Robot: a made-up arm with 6 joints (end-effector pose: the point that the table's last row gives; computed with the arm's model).
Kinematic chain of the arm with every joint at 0, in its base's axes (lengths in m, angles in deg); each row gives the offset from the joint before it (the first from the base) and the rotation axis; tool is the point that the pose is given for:
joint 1: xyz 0 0 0.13 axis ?
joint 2: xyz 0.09 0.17 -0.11 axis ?
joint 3: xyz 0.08 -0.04 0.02 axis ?
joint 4: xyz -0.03 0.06 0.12 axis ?
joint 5: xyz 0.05 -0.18 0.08 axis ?
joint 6: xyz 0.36 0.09 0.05 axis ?
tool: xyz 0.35 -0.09 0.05
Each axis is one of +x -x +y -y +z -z.
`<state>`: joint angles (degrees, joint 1 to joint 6).
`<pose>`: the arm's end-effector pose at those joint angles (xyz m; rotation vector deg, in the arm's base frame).
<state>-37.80 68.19 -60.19 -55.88 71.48 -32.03</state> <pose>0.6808 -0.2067 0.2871 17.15 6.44 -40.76</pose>
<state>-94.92 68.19 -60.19 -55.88 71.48 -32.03</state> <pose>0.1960 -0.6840 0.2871 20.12 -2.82 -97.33</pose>
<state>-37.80 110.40 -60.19 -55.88 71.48 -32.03</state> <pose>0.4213 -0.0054 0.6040 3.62 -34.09 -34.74</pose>
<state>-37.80 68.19 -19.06 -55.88 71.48 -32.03</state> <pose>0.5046 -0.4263 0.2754 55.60 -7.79 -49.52</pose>
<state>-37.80 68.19 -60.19 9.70 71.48 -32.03</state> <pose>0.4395 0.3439 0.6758 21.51 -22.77 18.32</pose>
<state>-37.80 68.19 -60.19 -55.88 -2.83 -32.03</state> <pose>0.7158 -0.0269 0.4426 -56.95 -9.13 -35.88</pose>
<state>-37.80 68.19 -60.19 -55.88 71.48 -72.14</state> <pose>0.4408 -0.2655 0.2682 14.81 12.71 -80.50</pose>
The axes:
joint 1: +z
joint 2: -y
joint 3: -z
joint 4: -y
joint 5: +x
joint 6: +z

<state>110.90 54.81 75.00 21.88 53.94 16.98</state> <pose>0.5873 -0.1726 0.4699 113.65 -22.61 41.64</pose>
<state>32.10 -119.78 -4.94 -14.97 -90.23 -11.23</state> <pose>-0.2839 0.0252 -0.7174 -75.59 80.77 116.36</pose>
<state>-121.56 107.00 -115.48 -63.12 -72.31 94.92</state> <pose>-0.2603 -0.4109 0.1645 -18.64 -166.43 5.88</pose>
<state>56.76 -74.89 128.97 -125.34 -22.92 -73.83</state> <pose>-0.4778 -0.0456 0.0677 61.02 -100.98 119.69</pose>
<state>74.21 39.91 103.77 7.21 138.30 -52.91</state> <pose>0.3778 -0.0903 0.0278 176.38 34.31 -6.93</pose>
